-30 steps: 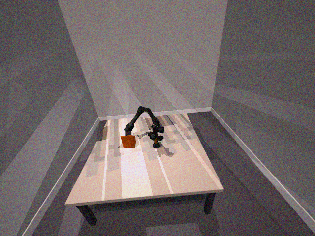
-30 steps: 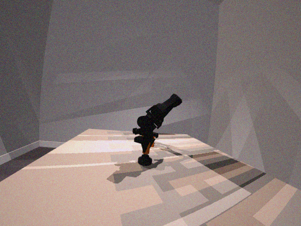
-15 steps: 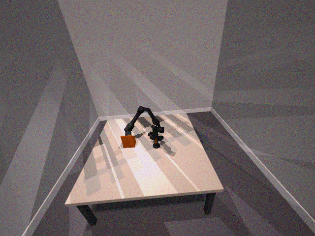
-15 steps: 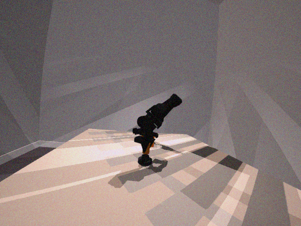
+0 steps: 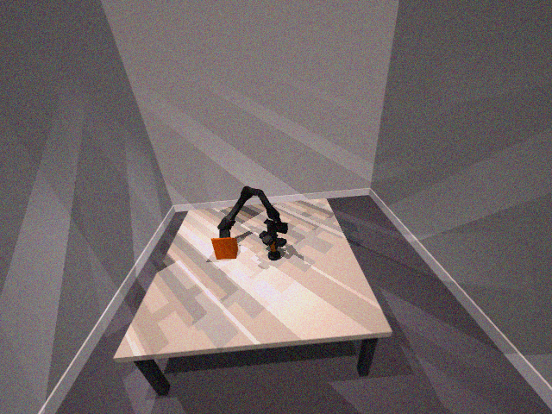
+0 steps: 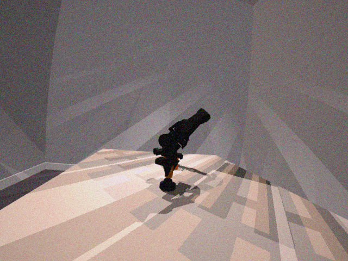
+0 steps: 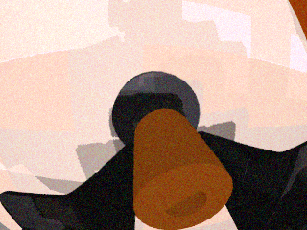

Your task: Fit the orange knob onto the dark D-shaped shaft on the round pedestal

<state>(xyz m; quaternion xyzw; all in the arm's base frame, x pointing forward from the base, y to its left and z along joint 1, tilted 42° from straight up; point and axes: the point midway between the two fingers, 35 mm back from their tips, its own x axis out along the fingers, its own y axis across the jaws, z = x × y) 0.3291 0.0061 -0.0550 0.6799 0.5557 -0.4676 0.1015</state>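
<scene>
Now: the orange knob 20 mm above my gripper tip. The rest, counted from my gripper tip: pedestal 40 mm below.
</scene>
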